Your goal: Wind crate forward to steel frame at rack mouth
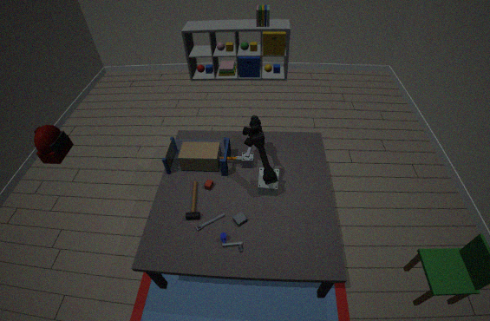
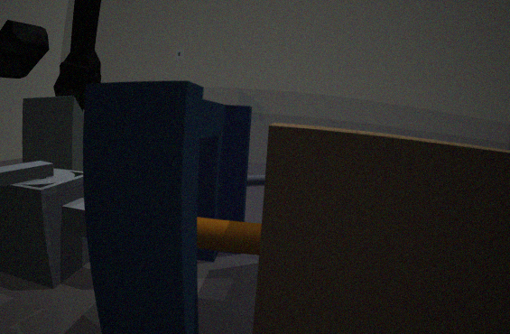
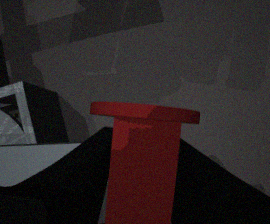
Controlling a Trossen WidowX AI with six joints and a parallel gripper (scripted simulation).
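Now: gripper tip 1 cm past the grey winch handle, 4 cm to the right of it and 3 cm above it. Round my gripper tip: red knob (1 cm behind); then grey winch (1 cm behind, 10 cm to the left, 10 cm below); then blue steel frame (16 cm ahead, 11 cm to the left, 2 cm below).
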